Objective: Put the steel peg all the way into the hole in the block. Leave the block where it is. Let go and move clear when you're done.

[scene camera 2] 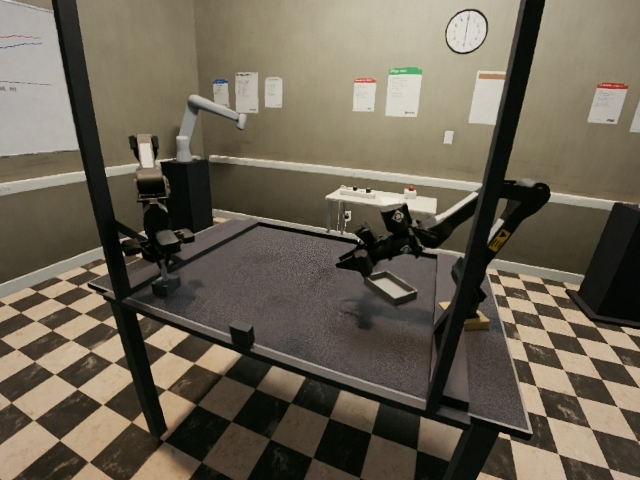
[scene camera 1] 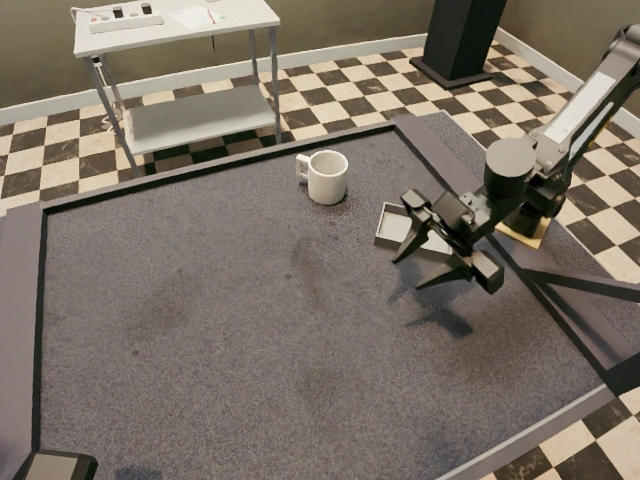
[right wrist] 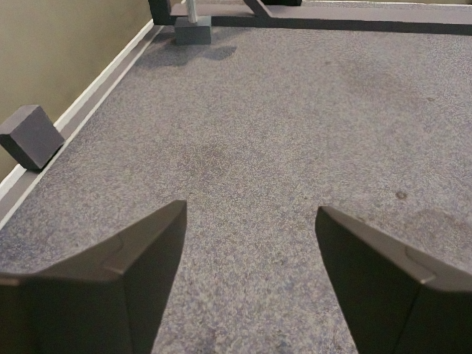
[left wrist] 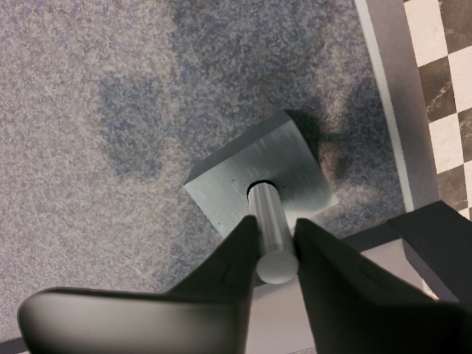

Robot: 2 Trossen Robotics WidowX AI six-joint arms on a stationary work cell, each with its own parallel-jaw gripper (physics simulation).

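Places are measured from the left arm's base along level axes (x ahead, y left, z up), in millimetres.
Pixels of known places: left gripper, between the fingertips: (scene camera 2: 163, 268) (left wrist: 274, 227); right gripper, between the fingertips: (scene camera 2: 337, 262) (scene camera 1: 403, 275) (right wrist: 252, 213); right arm's base, origin of its link: (scene camera 1: 520, 221).
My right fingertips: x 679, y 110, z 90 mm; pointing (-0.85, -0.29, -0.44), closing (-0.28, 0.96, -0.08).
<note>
For each thing: its middle in the pictures, then the offset to it from my right fingertips.
- steel peg, middle of its body: (left wrist: 268, 223) (right wrist: 190, 4) (scene camera 2: 163, 271) 460 mm back, 234 mm right, 73 mm down
- block, middle of its body: (left wrist: 260, 182) (right wrist: 194, 30) (scene camera 2: 166, 284) 460 mm back, 234 mm right, 118 mm down
- white mug, middle of its body: (scene camera 1: 320, 175) 42 mm back, 327 mm left, 91 mm down
- shallow grey tray, middle of its body: (scene camera 1: 414, 231) (scene camera 2: 389, 286) 113 mm ahead, 161 mm left, 120 mm down
- dark cube, middle of its body: (right wrist: 31, 137) (scene camera 2: 242, 333) 99 mm back, 276 mm right, 103 mm down
The steel peg (left wrist: 270, 215) (right wrist: 191, 9) stands about upright over the block (left wrist: 240, 165) (right wrist: 193, 33) (scene camera 2: 165, 286). Its lower end is at the hole, with a thin dark crescent of the hole showing beside it in the left wrist view; how deep it sits is unclear. My left gripper (left wrist: 274, 227) (scene camera 2: 163, 262) is shut on the peg's upper part, above the block. The block rests on the table near a corner. My right gripper (scene camera 1: 406, 274) (scene camera 2: 339, 264) (right wrist: 252, 213) is open and empty, above the table and far from the block.
A white mug (scene camera 1: 327, 180) stands at the back of the table. A shallow grey tray (scene camera 1: 387, 242) (scene camera 2: 406, 298) lies beside my right gripper. A dark cube (scene camera 2: 241, 334) (right wrist: 36, 137) is at the front edge. A frame post (scene camera 2: 93, 155) rises near the block.
</note>
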